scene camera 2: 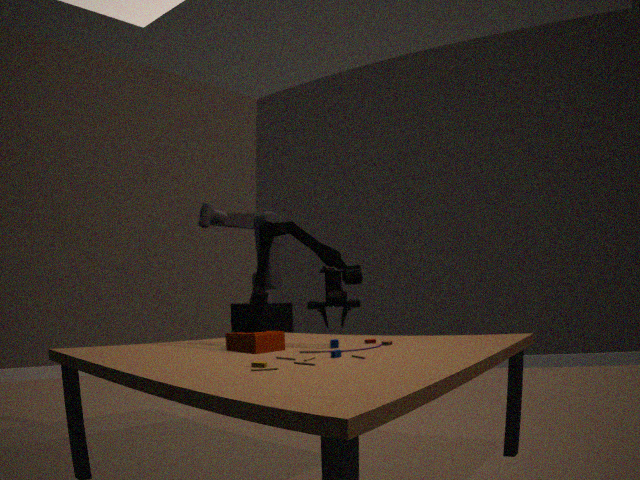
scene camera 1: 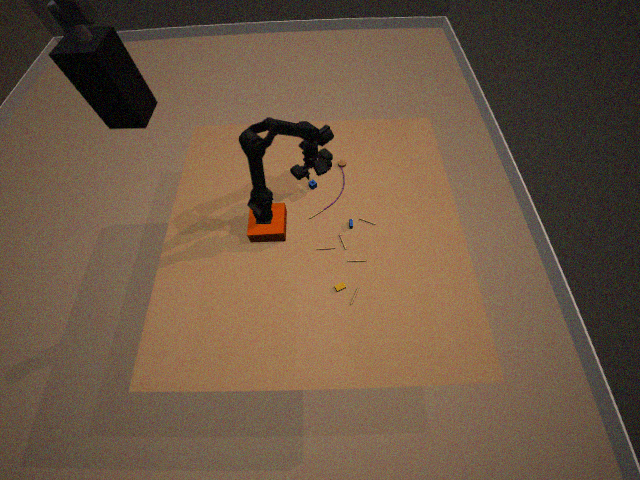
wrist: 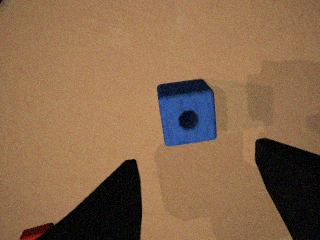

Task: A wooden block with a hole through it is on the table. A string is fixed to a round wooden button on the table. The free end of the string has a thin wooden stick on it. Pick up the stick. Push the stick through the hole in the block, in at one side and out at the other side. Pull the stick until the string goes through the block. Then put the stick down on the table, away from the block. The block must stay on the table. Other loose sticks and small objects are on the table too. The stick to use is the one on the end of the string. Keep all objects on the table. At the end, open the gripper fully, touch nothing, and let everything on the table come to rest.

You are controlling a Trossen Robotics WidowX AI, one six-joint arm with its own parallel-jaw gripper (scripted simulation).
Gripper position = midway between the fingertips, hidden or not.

In view: the gripper [scene camera 2: 334, 328].
The gripper shows as well in scene camera 1 [scene camera 1: 312, 176] and in the wrist view [wrist: 198, 160].
